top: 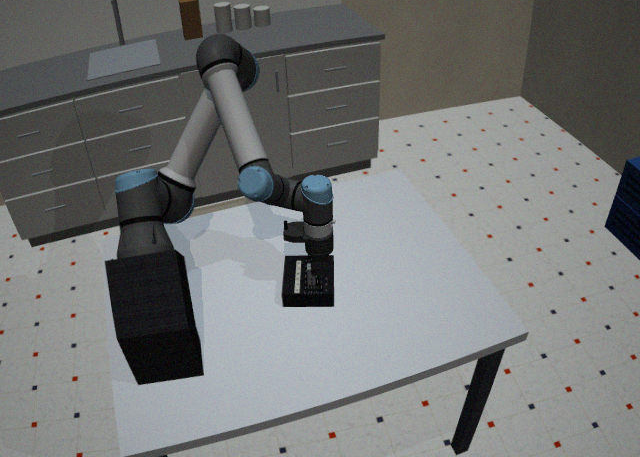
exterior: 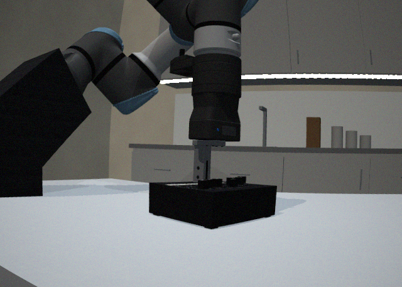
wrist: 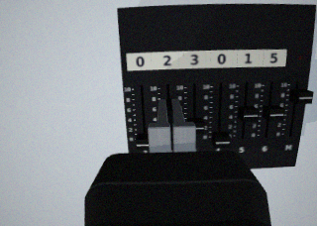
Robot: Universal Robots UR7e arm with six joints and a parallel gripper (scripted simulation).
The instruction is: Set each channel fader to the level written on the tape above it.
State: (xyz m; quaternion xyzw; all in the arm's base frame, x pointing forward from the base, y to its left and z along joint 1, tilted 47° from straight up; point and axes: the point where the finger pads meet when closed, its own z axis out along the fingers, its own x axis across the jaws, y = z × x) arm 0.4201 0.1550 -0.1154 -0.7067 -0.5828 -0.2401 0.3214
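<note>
Now: the channel 2 cap 20 mm ahead of my hand and 10 mm below it. The rest, counted from my hand: channel 3 cap 20 mm ahead, 20 mm to the left, 10 mm below; then channel 4 cap 30 mm ahead, 40 mm to the left, 10 mm below; then channel 1 cap 20 mm ahead, 30 mm to the right, 10 mm below.
</note>
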